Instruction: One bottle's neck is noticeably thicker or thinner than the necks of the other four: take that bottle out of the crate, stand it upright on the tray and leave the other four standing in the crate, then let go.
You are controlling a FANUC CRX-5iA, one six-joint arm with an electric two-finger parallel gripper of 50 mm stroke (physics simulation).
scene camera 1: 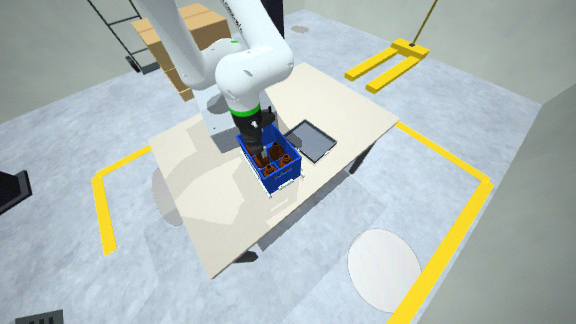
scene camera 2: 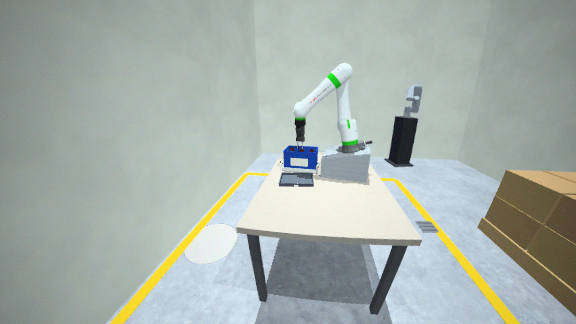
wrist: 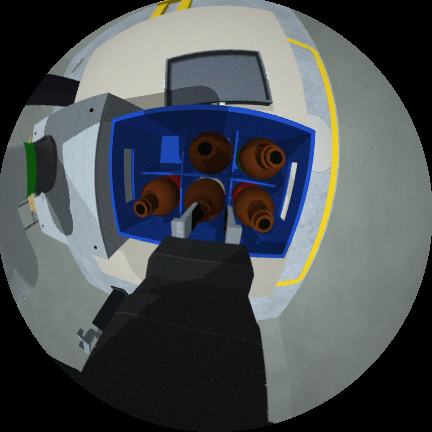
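Seen in the pictures: gripper, fingertip midpoint: [scene camera 1: 262, 153] [scene camera 2: 299, 148] [wrist: 211, 212]; arm's base, link origin: [scene camera 2: 350, 150] [wrist: 45, 163].
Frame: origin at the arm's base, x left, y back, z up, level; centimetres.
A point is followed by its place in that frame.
Observation:
A blue crate [scene camera 1: 283, 183] @(x -21.6, y -51.5, z -16.8 cm) [scene camera 2: 287, 160] @(x -10.8, y -50.7, z -11.0 cm) [wrist: 215, 107] @(x -8.6, y -42.0, z -2.7 cm) holds five upright brown bottles. In the wrist view these are an upper middle bottle [wrist: 219, 156] @(x -14.1, y -41.3, z -7.7 cm), an upper right bottle [wrist: 254, 159] @(x -15.2, y -46.3, z -7.7 cm), a lower left bottle [wrist: 162, 195] @(x -18.3, y -31.1, z -8.0 cm), a lower middle bottle [wrist: 206, 187] @(x -18.4, y -38.5, z -8.4 cm) and a lower right bottle [wrist: 250, 202] @(x -21.7, y -45.0, z -7.9 cm). I cannot tell whose neck differs. My gripper [scene camera 1: 264, 152] @(x -20.8, y -39.3, z -3.6 cm) [scene camera 2: 300, 145] @(x -20.8, y -39.3, z -3.6 cm) [wrist: 211, 212] @(x -20.8, y -39.3, z -3.6 cm) is open, its fingers on either side above the lower middle bottle, whose mouth is hidden. The dark grey tray [scene camera 1: 315, 142] @(x 10.4, y -47.8, z -19.7 cm) [scene camera 2: 296, 179] @(x 8.5, y -44.2, z -19.7 cm) [wrist: 225, 75] @(x 8.7, y -46.7, z -19.7 cm) lies bare beside the crate.
The crate's upper left compartment in the wrist view is vacant. Thin blue dividers and high walls surround the bottles. The grey robot base [scene camera 1: 225, 135] @(x -23.4, y -13.7, z -8.0 cm) [scene camera 2: 345, 167] @(x 11.2, y -7.3, z -9.8 cm) [wrist: 82, 170] @(x -8.7, y -16.0, z -3.9 cm) stands close to one crate end. All stand on the beige table [scene camera 1: 210, 210] @(x -53.1, y -33.1, z -20.2 cm) [scene camera 2: 330, 210] @(x 48.9, y -27.1, z -20.3 cm).

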